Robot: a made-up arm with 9 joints. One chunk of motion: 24 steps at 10 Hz.
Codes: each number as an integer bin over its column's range. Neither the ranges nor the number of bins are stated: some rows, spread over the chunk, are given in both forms.
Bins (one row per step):
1: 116 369 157 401 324 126 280 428 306
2: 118 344 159 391 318 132 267 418 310
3: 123 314 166 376 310 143 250 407 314
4: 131 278 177 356 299 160 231 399 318
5: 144 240 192 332 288 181 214 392 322
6: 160 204 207 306 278 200 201 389 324
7: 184 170 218 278 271 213 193 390 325
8: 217 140 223 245 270 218 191 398 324
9: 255 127 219 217 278 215 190 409 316
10: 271 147 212 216 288 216 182 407 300
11: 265 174 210 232 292 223 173 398 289
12: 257 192 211 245 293 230 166 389 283
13: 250 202 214 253 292 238 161 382 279
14: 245 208 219 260 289 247 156 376 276
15: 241 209 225 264 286 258 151 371 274
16: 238 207 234 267 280 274 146 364 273
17: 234 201 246 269 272 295 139 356 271
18: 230 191 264 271 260 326 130 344 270
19: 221 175 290 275 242 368 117 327 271
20: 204 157 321 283 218 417 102 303 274
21: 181 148 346 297 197 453 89 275 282
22: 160 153 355 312 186 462 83 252 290
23: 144 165 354 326 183 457 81 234 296
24: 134 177 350 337 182 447 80 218 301
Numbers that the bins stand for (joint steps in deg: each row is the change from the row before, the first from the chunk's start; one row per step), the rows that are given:
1: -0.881 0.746 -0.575 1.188 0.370 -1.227 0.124 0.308 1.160
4: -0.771 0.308 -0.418 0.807 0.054 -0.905 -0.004 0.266 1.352
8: -0.142 -0.356 -0.056 -0.134 -0.312 -0.355 -0.109 0.264 1.448
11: 0.210 -0.192 -0.158 -0.244 -0.034 -0.308 -0.156 0.264 0.889
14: 0.063 -0.029 -0.087 -0.007 -0.072 -0.081 -0.201 0.232 0.682
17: -0.017 -0.062 0.125 0.069 -0.287 0.374 -0.245 0.203 0.602
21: -0.405 -0.318 0.912 0.307 -1.233 1.871 -0.377 0.084 0.778
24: -0.749 -0.178 0.943 0.646 -1.423 1.814 -0.400 0.000 1.081
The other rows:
2: -0.866 0.626 -0.559 1.103 0.294 -1.170 0.090 0.294 1.224
3: -0.830 0.482 -0.504 0.976 0.193 -1.066 0.046 0.277 1.288
5: -0.676 0.125 -0.300 0.603 -0.085 -0.706 -0.049 0.255 1.416
6: -0.559 -0.048 -0.182 0.383 -0.211 -0.526 -0.083 0.251 1.448
7: -0.383 -0.212 -0.095 0.146 -0.299 -0.403 -0.104 0.252 1.463
9: 0.136 -0.419 -0.087 -0.371 -0.211 -0.384 -0.112 0.280 1.320
10: 0.253 -0.322 -0.142 -0.380 -0.085 -0.374 -0.133 0.277 1.065
12: 0.151 -0.106 -0.150 -0.134 -0.022 -0.242 -0.175 0.251 0.794
13: 0.100 -0.058 -0.126 -0.066 -0.034 -0.166 -0.188 0.241 0.730
15: 0.034 -0.024 -0.040 0.027 -0.110 0.024 -0.214 0.225 0.650
16: 0.012 -0.033 0.031 0.052 -0.186 0.175 -0.227 0.214 0.634
18: -0.047 -0.111 0.267 0.086 -0.438 0.668 -0.269 0.185 0.586
19: -0.113 -0.188 0.471 0.120 -0.665 1.066 -0.303 0.160 0.602
20: -0.237 -0.274 0.715 0.188 -0.968 1.530 -0.343 0.125 0.650
22: -0.559 -0.293 0.983 0.434 -1.372 1.956 -0.392 0.050 0.905
23: -0.676 -0.236 0.975 0.552 -1.410 1.909 -0.398 0.023 1.001

